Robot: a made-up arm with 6 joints. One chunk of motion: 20 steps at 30 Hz.
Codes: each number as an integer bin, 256 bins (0 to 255) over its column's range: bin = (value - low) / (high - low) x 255, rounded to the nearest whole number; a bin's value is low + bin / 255 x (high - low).
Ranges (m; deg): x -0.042..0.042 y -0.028..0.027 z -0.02..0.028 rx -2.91..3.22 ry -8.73..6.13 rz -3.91..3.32
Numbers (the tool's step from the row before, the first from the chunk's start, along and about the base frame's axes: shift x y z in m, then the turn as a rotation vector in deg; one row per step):
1: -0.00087 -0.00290 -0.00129 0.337 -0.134 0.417
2: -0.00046 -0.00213 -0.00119 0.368 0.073 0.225
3: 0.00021 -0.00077 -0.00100 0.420 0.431 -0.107
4: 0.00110 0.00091 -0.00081 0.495 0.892 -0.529
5: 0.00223 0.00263 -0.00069 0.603 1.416 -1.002
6: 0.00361 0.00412 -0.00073 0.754 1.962 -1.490
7: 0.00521 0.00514 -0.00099 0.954 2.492 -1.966
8: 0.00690 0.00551 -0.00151 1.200 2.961 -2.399
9: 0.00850 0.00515 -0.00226 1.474 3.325 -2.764
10: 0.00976 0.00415 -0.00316 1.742 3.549 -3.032
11: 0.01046 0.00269 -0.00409 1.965 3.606 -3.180
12: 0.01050 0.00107 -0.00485 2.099 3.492 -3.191
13: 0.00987 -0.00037 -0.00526 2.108 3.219 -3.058
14: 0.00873 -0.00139 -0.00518 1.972 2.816 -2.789
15: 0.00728 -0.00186 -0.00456 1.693 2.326 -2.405
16: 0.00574 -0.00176 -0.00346 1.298 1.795 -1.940
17: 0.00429 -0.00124 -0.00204 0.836 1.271 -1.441
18: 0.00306 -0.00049 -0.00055 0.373 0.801 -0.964
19: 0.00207 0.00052 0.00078 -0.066 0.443 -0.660
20: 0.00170 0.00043 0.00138 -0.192 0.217 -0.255
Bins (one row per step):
1: 125 116 99 135 148 153
2: 126 120 100 136 151 146
3: 128 126 101 139 157 134
4: 131 134 102 142 165 119
5: 134 142 103 146 174 103
6: 138 149 102 152 183 85
7: 143 154 101 161 193 69
8: 148 155 98 171 201 53
9: 153 154 94 182 207 40
10: 157 149 89 194 211 31
11: 159 142 85 203 212 26
12: 159 135 80 208 210 25
13: 157 128 78 209 205 30
14: 154 123 79 203 198 40
15: 150 121 82 191 190 53
16: 145 122 88 175 181 69
17: 141 124 95 156 172 87
18: 137 128 103 137 164 104
19: 134 132 110 118 157 115
20: 133 132 114 113 154 129

